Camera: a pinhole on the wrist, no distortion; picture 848 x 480 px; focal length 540.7 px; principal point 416.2 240.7 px. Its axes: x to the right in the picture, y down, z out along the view. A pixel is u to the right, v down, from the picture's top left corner.
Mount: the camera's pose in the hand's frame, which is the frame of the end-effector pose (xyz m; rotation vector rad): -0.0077 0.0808 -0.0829 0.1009 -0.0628 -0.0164
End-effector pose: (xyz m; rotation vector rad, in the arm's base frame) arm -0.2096 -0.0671 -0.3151 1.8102 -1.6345 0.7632
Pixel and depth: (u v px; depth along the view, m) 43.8 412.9 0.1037
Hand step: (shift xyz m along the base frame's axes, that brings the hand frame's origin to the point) -0.1109 0.0338 -0.0715
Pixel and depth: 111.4 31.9 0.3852
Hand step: 0.0886 -0.0258 -0.3717
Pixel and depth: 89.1 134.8 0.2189
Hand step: -0.0279 0.0106 -0.1953
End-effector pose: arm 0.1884 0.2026 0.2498 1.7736 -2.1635 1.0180
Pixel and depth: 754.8 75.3 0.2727
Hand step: 0.0437 -0.2304 -0.0547
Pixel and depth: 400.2 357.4 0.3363
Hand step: -0.0252 -0.1143 -0.2617
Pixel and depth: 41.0 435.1 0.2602
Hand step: -0.0318 0.0701 -0.2974
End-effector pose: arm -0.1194 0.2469 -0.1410 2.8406 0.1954 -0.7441
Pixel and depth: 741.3 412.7 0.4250
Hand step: 0.0484 -0.2283 -0.3985
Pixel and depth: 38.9 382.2 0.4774
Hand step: -0.4701 -0.2733 -0.1183
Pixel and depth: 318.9 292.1 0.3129
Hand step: -0.1648 -0.1352 -0.1401
